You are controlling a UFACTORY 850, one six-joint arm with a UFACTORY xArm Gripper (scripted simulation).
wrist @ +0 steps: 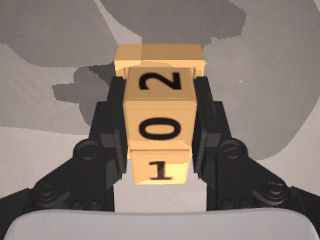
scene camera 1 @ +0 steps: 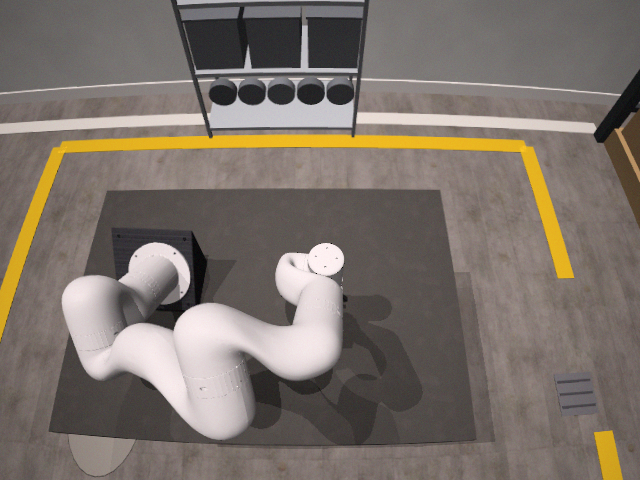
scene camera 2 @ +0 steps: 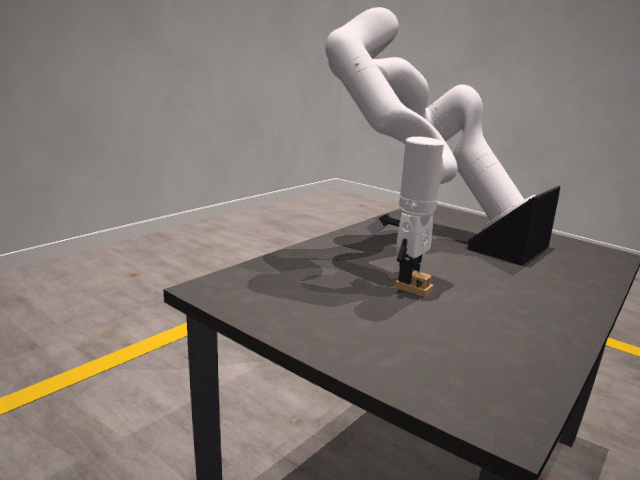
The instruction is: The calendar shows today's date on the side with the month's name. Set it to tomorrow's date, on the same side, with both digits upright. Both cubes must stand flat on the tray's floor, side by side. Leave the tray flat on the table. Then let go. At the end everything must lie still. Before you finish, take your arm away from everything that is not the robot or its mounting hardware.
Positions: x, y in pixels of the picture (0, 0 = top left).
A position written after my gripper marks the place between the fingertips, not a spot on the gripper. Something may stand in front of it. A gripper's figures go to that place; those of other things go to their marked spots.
Scene:
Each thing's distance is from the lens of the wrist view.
my gripper [wrist: 159, 97]: 14 cm
wooden tray [wrist: 128, 55]: 13 cm

